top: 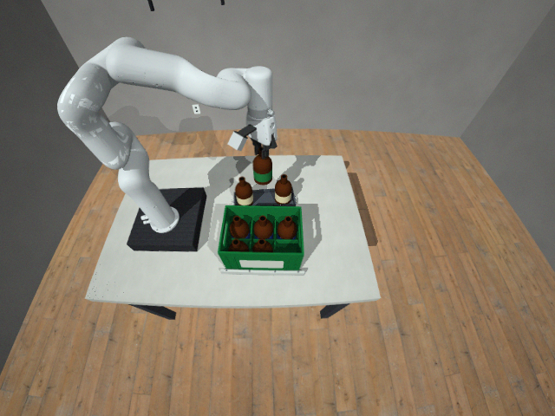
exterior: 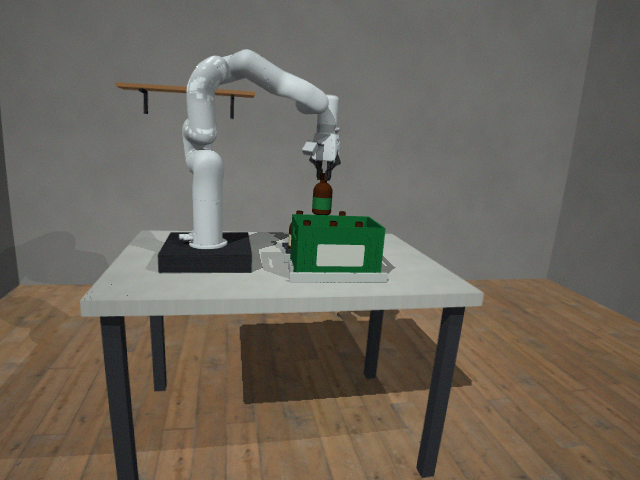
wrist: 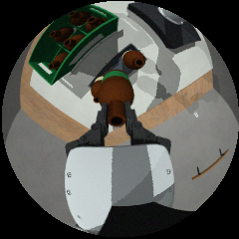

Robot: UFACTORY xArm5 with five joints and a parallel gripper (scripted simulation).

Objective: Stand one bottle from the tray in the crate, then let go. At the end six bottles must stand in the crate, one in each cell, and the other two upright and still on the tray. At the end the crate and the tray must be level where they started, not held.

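Now: hand 7 cm above the brown bottle. From my hand the other things lie so: green crate: 24 cm to the right, 22 cm below, 5 cm behind; dark tray: 29 cm below.
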